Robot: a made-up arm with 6 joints. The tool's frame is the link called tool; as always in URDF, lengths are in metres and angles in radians. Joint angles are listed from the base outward.
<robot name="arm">
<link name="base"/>
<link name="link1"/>
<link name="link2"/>
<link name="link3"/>
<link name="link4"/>
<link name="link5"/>
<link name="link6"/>
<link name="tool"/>
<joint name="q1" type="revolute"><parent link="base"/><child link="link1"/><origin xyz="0 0 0.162" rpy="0 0 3.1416"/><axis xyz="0 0 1"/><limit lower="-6.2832" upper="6.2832"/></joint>
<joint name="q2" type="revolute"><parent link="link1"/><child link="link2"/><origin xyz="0 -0.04 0" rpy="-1.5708 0 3.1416"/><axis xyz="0 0 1"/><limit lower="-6.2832" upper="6.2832"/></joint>
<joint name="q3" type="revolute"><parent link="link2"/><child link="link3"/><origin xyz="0 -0.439 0" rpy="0 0 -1.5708"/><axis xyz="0 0 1"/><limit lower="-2.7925" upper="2.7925"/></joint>
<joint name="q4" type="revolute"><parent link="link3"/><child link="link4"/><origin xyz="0.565 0 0" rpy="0 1.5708 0"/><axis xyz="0 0 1"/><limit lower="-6.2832" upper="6.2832"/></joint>
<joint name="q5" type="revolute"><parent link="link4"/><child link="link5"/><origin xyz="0 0 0" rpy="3.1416 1.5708 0"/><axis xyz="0 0 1"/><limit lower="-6.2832" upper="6.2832"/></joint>
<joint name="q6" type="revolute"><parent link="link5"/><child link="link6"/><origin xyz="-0.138 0 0" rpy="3.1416 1.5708 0"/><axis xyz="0 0 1"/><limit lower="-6.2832" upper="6.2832"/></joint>
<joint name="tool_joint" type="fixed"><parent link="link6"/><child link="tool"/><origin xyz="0 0 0" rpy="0 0 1.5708"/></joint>
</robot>
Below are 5 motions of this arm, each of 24 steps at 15 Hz.
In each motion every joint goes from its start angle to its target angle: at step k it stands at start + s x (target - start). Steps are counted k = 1, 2, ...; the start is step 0. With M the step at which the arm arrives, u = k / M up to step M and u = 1 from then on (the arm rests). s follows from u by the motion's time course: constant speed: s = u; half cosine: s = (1 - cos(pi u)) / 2; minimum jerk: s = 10 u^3 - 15 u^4 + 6 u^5.
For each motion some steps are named. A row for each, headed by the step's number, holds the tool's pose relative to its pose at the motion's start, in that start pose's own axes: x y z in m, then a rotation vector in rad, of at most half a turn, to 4 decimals.
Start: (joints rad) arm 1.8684 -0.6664 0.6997 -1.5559 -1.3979 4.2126
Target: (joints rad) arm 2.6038 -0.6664 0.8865 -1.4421 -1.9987 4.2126
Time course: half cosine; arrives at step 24
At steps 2, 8, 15, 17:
2: 0.0010 -0.0005 -0.0031 0.0027 0.0171 0.0056
8: 0.0126 -0.0092 -0.0465 0.0402 0.2574 0.0674
15: 0.0218 -0.0336 -0.1295 0.1065 0.7350 0.1098
17: 0.0210 -0.0416 -0.1503 0.1214 0.8601 0.1043

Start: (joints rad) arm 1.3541 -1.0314 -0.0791 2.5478 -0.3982 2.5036
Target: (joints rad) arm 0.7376 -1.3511 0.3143 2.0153 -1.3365 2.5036
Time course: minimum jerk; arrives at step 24
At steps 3, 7, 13, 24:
3: -0.0072 0.0031 -0.0026 -0.0084 0.0075 -0.0151
7: -0.0660 0.0294 -0.0278 -0.0691 0.0756 -0.1435
13: -0.2247 0.1103 -0.1446 -0.1354 0.3274 -0.5333
24: -0.3491 0.1873 -0.3106 -0.0150 0.6101 -0.8488

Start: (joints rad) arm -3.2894 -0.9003 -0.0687 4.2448 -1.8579 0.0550
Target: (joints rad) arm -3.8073 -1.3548 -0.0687 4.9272 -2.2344 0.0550
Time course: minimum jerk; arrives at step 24
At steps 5, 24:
5: -0.0049 -0.0393 0.0115 0.0110 -0.0374 -0.0443
24: -0.2530 -0.5129 0.2775 0.1430 -0.7998 -0.6763

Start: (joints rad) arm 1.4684 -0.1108 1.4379 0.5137 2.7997 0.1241
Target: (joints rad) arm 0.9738 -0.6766 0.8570 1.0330 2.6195 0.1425
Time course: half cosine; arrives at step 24
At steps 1, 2, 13, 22, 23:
1: 0.0024 0.0002 -0.0001 -0.0007 -0.0060 -0.0017
2: 0.0096 0.0008 -0.0003 -0.0028 -0.0239 -0.0069
13: 0.2988 0.0786 0.0906 0.0426 -0.7686 -0.1891
22: 0.4264 0.2157 0.2718 0.2721 -1.2529 -0.2769
23: 0.4281 0.2208 0.2783 0.2819 -1.2658 -0.2789

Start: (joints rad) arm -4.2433 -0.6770 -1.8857 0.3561 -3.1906 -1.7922
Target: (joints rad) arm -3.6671 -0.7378 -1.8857 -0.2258 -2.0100 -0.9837
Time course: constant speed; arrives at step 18
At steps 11, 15, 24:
11: 0.0710 0.1826 -0.0424 -0.6544 -0.3745 1.0467
15: 0.0816 0.2349 -0.0679 -0.9530 -0.5613 1.3260
24: 0.0916 0.2695 -0.0898 -1.2027 -0.7171 1.4734

